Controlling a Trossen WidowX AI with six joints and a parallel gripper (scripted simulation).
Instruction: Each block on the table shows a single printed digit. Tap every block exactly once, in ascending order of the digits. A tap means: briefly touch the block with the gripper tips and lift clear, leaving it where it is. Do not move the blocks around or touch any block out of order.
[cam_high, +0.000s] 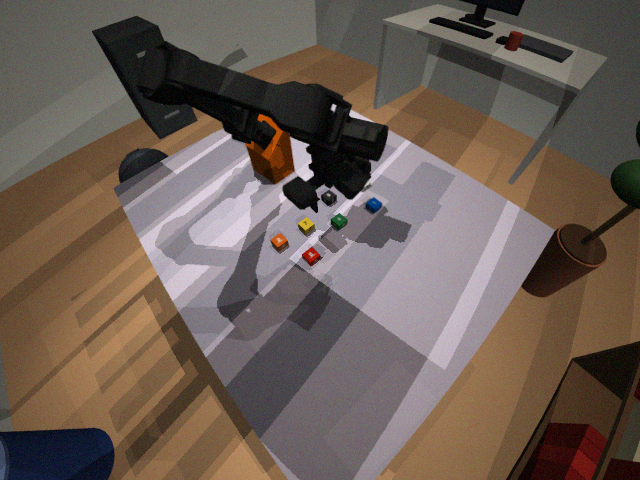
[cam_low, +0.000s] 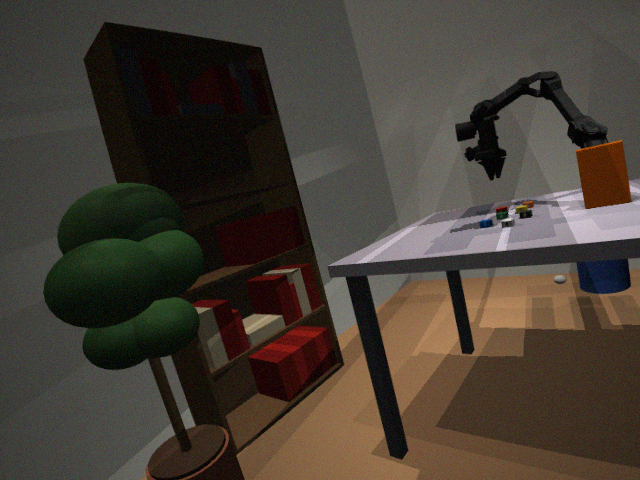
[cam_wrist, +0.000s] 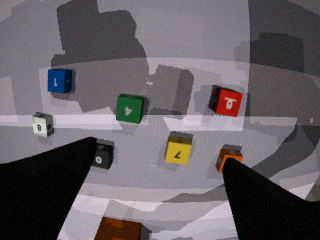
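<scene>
My gripper tip is now 10 cm past the black block, 8 cm to the right of it and 12 cm above it. Round my gripper tip: green block 1 cm behind, 4 cm to the left, 12 cm below; then yellow block 6 cm behind, 3 cm to the right, 12 cm below; then red block 2 cm ahead, 8 cm to the right, 12 cm below.
</scene>
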